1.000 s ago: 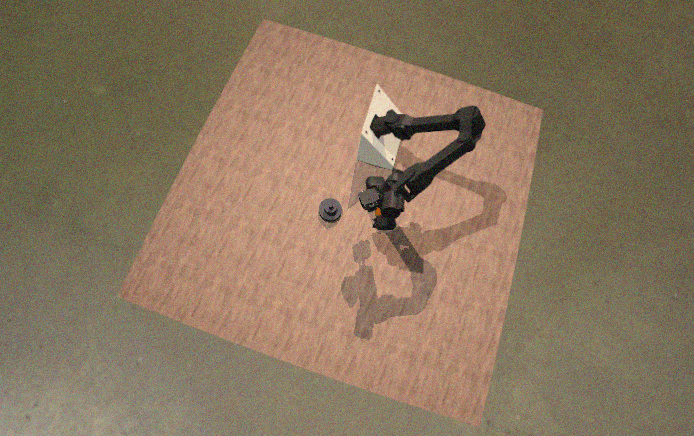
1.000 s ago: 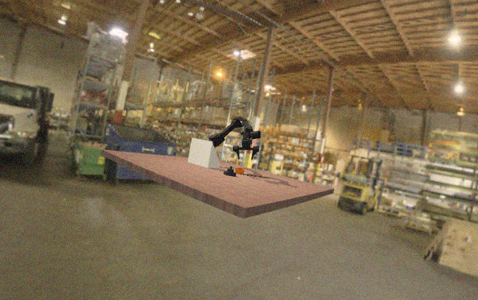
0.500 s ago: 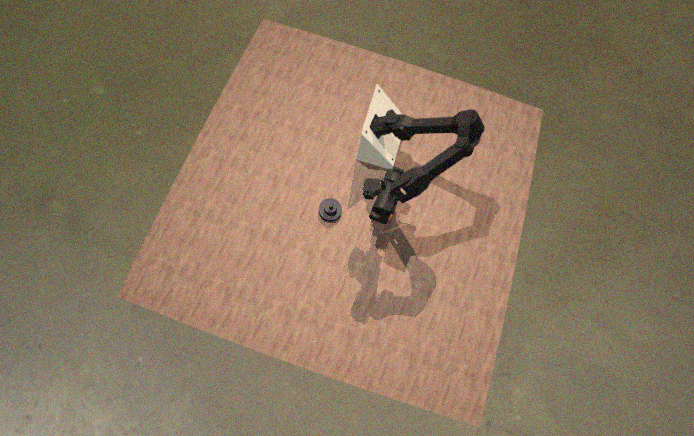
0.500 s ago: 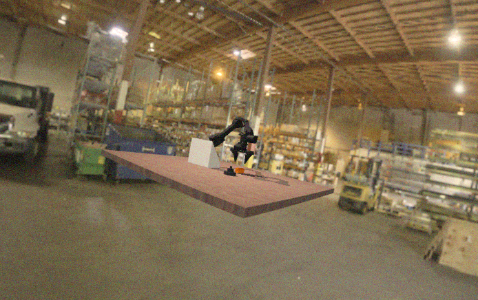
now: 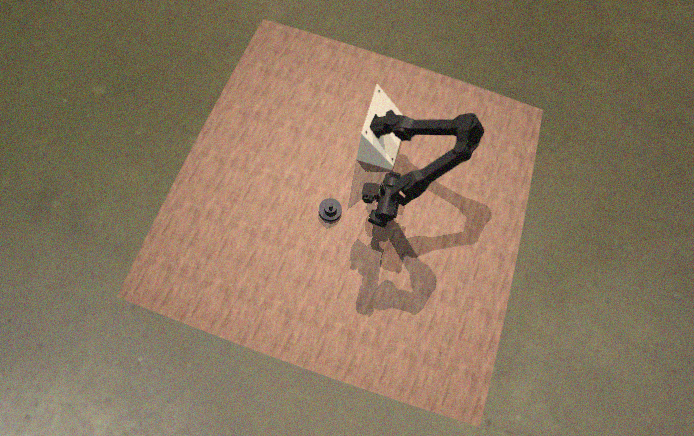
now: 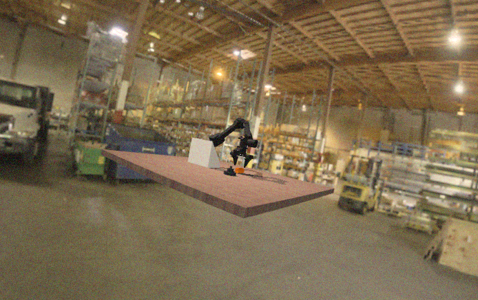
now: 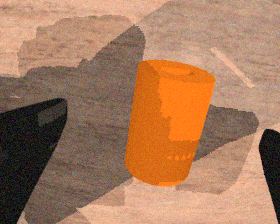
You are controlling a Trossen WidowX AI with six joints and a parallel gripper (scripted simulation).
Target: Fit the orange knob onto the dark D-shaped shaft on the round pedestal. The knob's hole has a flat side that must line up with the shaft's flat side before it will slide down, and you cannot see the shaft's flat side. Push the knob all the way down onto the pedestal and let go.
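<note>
Right now the orange knob is 30 mm below my gripper tip and 10 mm to the left of it. From my gripper tip the other things lie so: dark D-shaped shaft: 170 mm to the right, 60 mm ahead, 20 mm below.
</note>
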